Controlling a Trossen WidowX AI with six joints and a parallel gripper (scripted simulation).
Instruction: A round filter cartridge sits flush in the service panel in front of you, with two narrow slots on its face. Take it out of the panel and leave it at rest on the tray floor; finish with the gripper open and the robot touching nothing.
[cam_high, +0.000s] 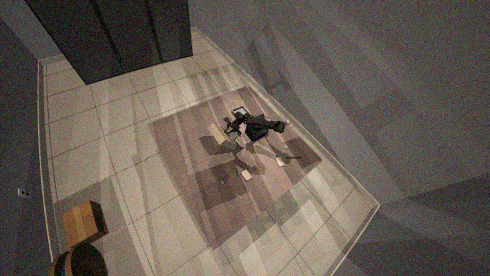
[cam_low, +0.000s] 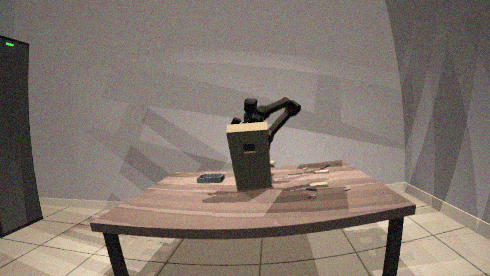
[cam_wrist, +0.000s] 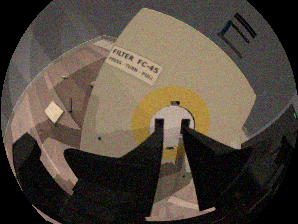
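Now: gripper tip 2 cm short of the round filter cartridge and 1 cm above it. From my gripper tip the other things lie so: service panel box 9 cm below, 3 cm behind; grey tray 39 cm behind, 30 cm to the right, 25 cm below.
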